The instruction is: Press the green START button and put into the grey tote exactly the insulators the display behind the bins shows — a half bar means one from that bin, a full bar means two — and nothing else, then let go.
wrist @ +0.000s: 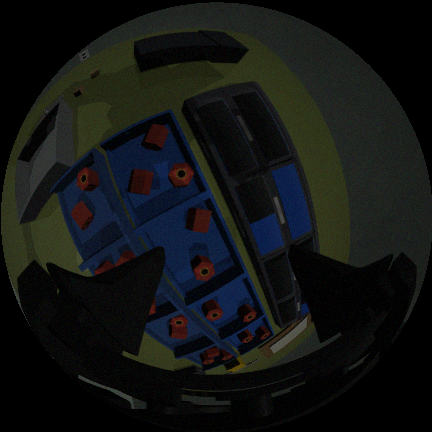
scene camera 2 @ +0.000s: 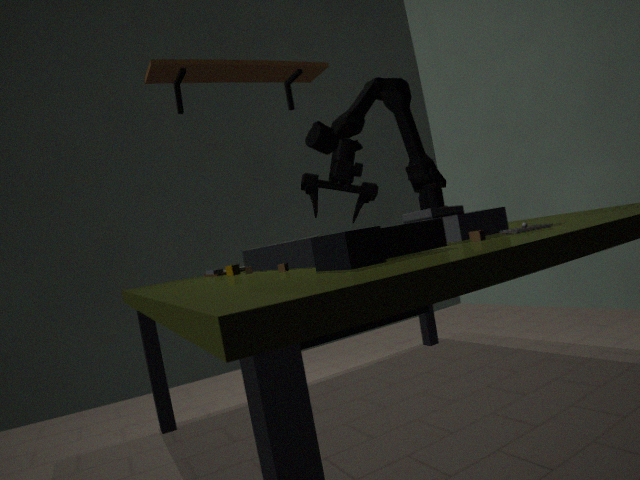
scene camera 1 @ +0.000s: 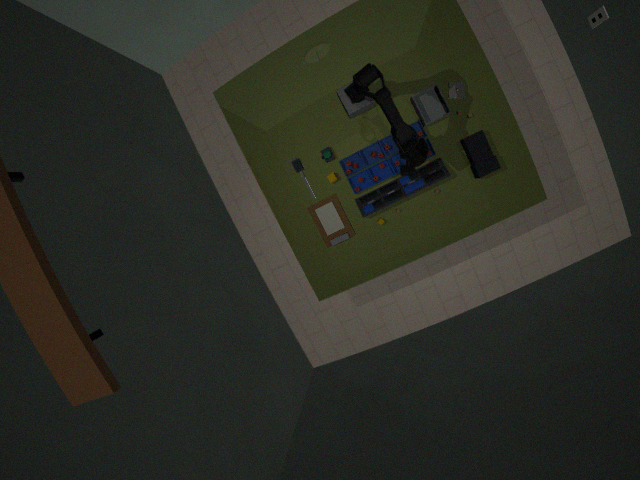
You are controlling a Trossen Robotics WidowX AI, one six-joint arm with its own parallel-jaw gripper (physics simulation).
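Places are measured from the arm's base along level axes (x ahead, y left, z up), in metres.
Pixels of known places: gripper, fingertip midpoint: (wrist: 229,253) (scene camera 2: 334,220) (scene camera 1: 408,162); arm's base, origin of the base link: (scene camera 2: 433,209) (scene camera 1: 356,95).
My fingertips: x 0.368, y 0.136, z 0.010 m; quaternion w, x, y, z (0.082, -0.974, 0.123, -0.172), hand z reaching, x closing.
Note:
For each thing: its top centre in the pictures, then the offset to it from my fingertips. "pt": a spot on its surface instead.
- dark display, surface spot: (scene camera 1: 381,198) pt dx +0.128, dy -0.162, dz -0.048 m
- full blue bar, middle of its top: (wrist: 302,201) (scene camera 1: 414,187) dx +0.119, dy +0.002, dz -0.030 m
- half blue bar, middle of its top: (wrist: 270,217) (scene camera 1: 410,178) dx +0.075, dy -0.005, dz -0.047 m
- grey tote, middle of its top: (scene camera 2: 460,214) (scene camera 1: 431,104) dx -0.230, dy +0.184, dz -0.039 m
- green START button, middle of its top: (wrist: 192,380) (scene camera 1: 326,153) dx -0.158, dy -0.354, dz -0.053 m
- black box, middle of its top: (scene camera 2: 377,226) (wrist: 191,35) (scene camera 1: 481,153) dx +0.056, dy +0.349, dz -0.037 m
- wooden-framed board, surface spot: (scene camera 1: 311,209) pt dx +0.081, dy -0.517, dz -0.087 m
- dark-headed tool, middle of its top: (scene camera 1: 301,179) dx -0.081, dy -0.519, dz -0.074 m
- grey plate, middle of its top: (scene camera 1: 457,89) dx -0.269, dy +0.335, dz -0.077 m
My gripper (scene camera 2: 334,219) (wrist: 229,253) is open and empty, hanging above the blue bins (wrist: 175,240) and the display's near side. Red insulators (scene camera 1: 386,147) (wrist: 181,174) stand or lie in the bins; my left finger hides several in the wrist view. The dark display (scene camera 1: 381,198) has two rows of windows. In one column it shows a full blue bar (scene camera 1: 413,186) (wrist: 292,200) beside a half blue bar (wrist: 267,235); another blue bar (scene camera 1: 368,208) shows at its far end. The grey tote (scene camera 1: 429,105) (wrist: 62,135) looks empty. The green START button (scene camera 1: 326,153) stands beyond the bins' other end.
A black box (scene camera 1: 480,153) (wrist: 190,50) stands past the display's end. Yellow cubes (scene camera 1: 331,177) (scene camera 1: 381,221), a wooden-framed board (scene camera 1: 311,209) and a dark-headed tool (scene camera 1: 297,165) lie around the bins. A grey plate (scene camera 1: 457,90) and small brown cubes (scene camera 1: 469,115) are near the tote.

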